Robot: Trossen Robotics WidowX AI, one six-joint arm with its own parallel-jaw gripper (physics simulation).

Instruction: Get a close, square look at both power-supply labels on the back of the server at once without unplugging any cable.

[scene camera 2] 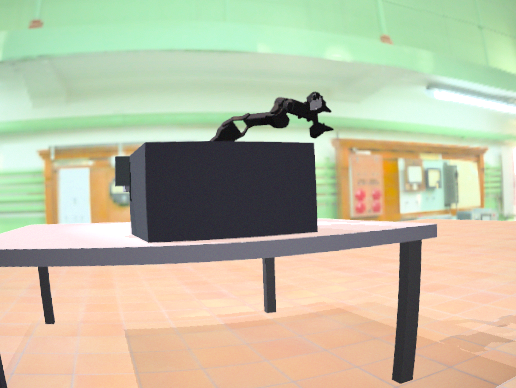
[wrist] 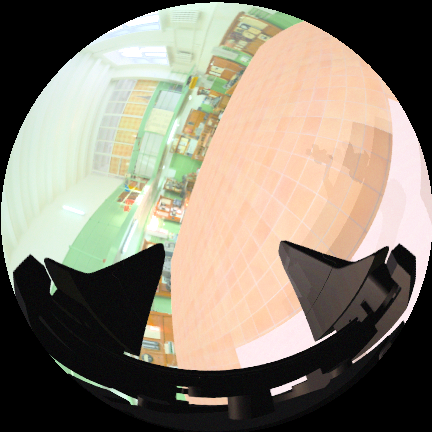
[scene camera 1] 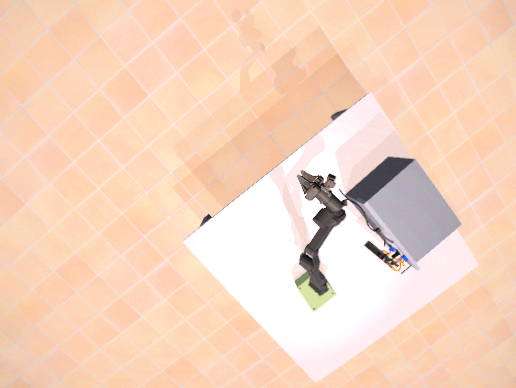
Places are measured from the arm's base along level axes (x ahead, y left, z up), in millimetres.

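Pixels of known places: gripper, fingertip midpoint: point(scene camera 2: 332, 120) point(wrist: 223, 249) point(scene camera 1: 299, 172); arm's base, link origin: point(scene camera 1: 321, 287).
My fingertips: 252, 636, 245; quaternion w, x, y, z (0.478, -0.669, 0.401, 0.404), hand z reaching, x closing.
Note:
Ahead of a thing's pixels: the offset from my fingertips to its top centre, as dx, dy, dz. "spot": to the spot under its first point. Level surfaces: height alone.
The server point(scene camera 1: 417, 210) point(scene camera 2: 230, 192) is a large box, grey on top and dark on its side, standing on the table. Dark cables point(scene camera 1: 370, 220) run along its cabled face, and orange cables point(scene camera 1: 397, 265) with blue plugs @(+191, -727, -159) point(scene camera 1: 404, 258) show near one end of that face. The power-supply labels cannot be made out in any view. My gripper point(scene camera 1: 301, 175) point(scene camera 2: 331, 119) point(wrist: 223, 249) is open and empty, its fingers wide apart. It is raised above the table, off to the side of the server, and points away from it. The wrist view shows the room and floor; the server does not show there.
The white table @(dz -386) point(scene camera 1: 250, 240) point(scene camera 2: 370, 232) carries the server and the arm. The arm's base stands on a green plate point(scene camera 1: 315, 301). A black slotted part @(spot: +103, -624, -218) point(scene camera 1: 375, 248) sticks out near the orange cables. A dark part @(spot: +218, -814, -197) point(scene camera 2: 121, 171) juts from the server's left end in scene camera 2.

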